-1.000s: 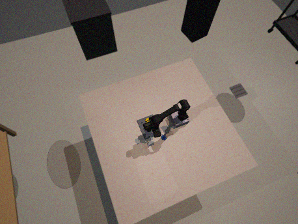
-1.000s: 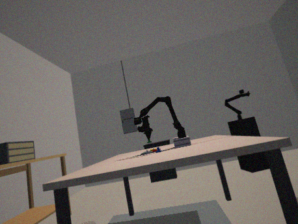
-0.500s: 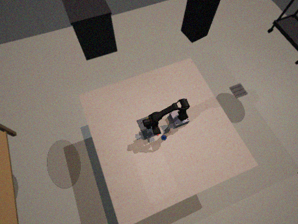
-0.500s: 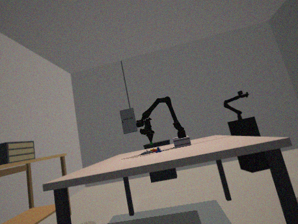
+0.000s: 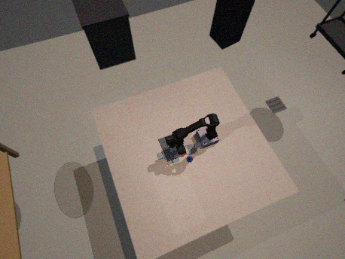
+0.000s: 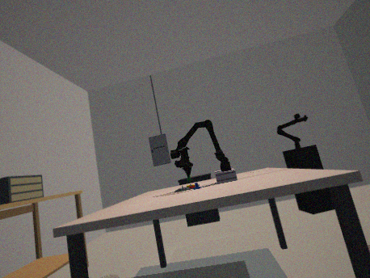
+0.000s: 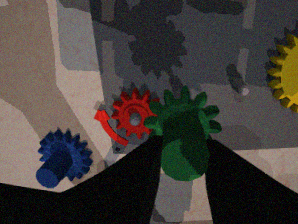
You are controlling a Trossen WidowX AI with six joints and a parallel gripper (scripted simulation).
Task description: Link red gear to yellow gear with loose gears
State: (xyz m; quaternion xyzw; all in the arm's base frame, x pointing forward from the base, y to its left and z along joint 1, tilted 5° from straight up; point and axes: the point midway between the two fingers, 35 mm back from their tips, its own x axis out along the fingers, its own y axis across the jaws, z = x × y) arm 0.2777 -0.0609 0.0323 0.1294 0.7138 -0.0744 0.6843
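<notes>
Now: the red gear 70 mm below my gripper tip, 40 mm to the left of it and 10 mm behind it. From my gripper tip the other things lie so: dark blue gear (120 mm to the left, 70 mm below, 40 mm behind); green gear (10 mm below); red arrow (80 mm below, 60 mm to the left, 20 mm behind).
</notes>
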